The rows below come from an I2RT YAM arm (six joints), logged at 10 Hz.
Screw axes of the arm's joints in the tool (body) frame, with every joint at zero. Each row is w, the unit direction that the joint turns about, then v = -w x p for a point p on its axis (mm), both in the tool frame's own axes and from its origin. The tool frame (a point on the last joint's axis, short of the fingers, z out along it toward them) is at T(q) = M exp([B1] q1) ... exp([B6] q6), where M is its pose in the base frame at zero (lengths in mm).
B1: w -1 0 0 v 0.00 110.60 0.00
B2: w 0 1 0 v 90.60 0.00 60.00
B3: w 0 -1 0 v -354.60 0.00 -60.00
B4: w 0 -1 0 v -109.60 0.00 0.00
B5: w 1 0 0 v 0.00 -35.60 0.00
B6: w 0 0 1 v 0.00 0.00 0.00
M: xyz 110.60 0.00 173.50 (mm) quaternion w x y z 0.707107 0 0.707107 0
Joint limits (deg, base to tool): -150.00..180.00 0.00..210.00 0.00..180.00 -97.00..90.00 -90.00..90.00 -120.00..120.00
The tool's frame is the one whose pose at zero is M.
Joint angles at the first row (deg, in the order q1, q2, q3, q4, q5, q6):
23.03 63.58 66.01 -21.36 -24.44 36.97
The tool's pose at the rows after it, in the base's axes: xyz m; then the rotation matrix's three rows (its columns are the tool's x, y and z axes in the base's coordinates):
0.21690 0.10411 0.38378; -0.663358 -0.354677 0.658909; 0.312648 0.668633 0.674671; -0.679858 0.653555 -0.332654
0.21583 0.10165 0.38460; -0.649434 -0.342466 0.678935; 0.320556 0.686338 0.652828; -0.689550 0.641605 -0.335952
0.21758 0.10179 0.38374; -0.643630 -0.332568 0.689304; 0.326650 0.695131 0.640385; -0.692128 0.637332 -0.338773
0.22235 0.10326 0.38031; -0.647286 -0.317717 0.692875; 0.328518 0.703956 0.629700; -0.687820 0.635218 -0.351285
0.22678 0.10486 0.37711; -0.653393 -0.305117 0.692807; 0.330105 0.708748 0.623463; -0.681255 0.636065 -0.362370
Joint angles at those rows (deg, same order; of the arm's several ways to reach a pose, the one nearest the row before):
22.49 62.75 66.03 -24.28 -21.80 35.76
22.25 62.33 66.05 -24.71 -20.31 35.35
22.25 62.60 66.02 -24.46 -19.37 35.37
22.24 63.60 66.02 -24.19 -18.70 35.43
22.24 64.57 66.06 -23.93 -18.35 35.63

